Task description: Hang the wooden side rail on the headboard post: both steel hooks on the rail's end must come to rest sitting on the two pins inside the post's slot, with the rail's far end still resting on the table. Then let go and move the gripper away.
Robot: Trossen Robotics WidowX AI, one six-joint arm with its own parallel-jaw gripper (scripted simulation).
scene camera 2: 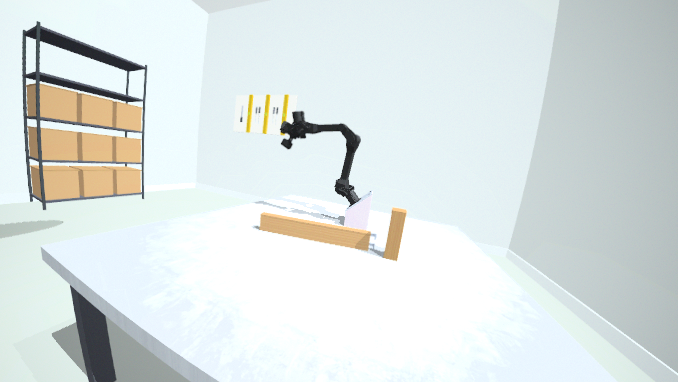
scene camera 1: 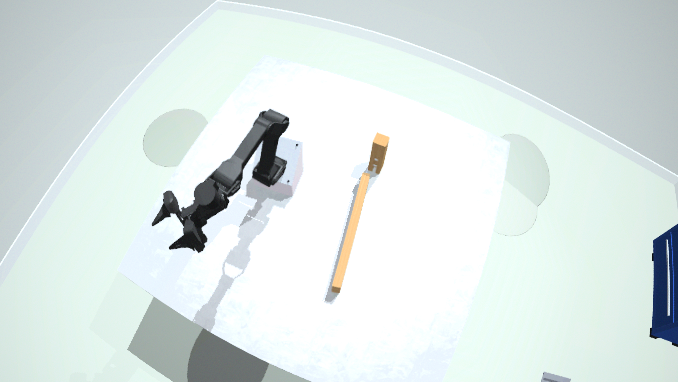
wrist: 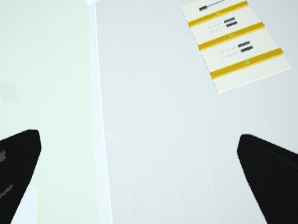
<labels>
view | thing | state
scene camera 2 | wooden side rail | -
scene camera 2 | headboard post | -
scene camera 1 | gripper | -
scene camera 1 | wooden side rail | -
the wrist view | gripper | -
</labels>
